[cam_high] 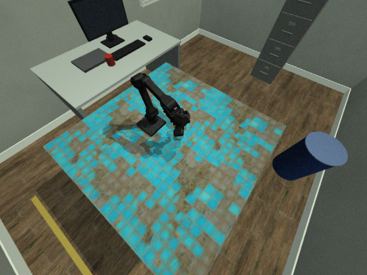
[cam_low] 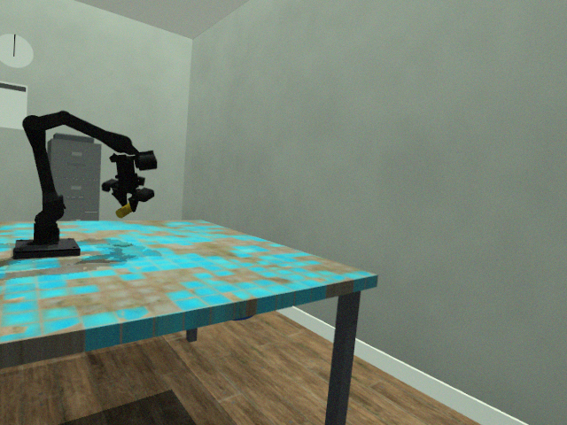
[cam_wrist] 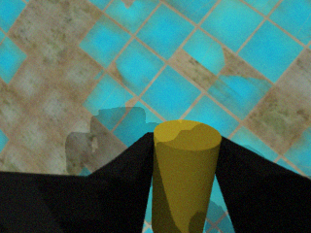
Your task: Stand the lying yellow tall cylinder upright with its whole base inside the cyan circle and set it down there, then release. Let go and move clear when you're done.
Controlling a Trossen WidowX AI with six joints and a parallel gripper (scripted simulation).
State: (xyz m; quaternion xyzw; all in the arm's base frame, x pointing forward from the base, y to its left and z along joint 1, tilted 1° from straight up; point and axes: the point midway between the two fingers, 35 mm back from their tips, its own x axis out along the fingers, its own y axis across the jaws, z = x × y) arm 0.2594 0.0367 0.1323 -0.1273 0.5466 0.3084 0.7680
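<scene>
Right now my hand is 15 cm above the cyan circle and 2 cm past it. From my hand the other things lie so: yellow cylinder 3 cm below, 1 cm behind.
</scene>
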